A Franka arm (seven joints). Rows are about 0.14 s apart.
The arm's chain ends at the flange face. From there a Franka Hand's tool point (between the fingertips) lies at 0.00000 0.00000 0.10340 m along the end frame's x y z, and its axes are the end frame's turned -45 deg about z.
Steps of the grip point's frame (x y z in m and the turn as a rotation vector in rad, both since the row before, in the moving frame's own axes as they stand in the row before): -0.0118 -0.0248 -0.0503 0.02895 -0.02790 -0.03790; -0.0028 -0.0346 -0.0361 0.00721 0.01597 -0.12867; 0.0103 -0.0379 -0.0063 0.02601 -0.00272 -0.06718; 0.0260 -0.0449 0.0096 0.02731 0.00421 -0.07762; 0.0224 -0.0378 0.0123 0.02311 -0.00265 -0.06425
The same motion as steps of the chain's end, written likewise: -0.0217 -0.0092 -0.0502 0.00074 -0.04020 -0.03790; -0.0270 -0.0208 -0.0361 0.01639 0.00619 -0.12867; -0.0174 -0.0325 -0.0063 0.01647 -0.02032 -0.06718; -0.0116 -0.0479 0.0096 0.02229 -0.01633 -0.07762; -0.0090 -0.0411 0.0123 0.01447 -0.01822 -0.06425
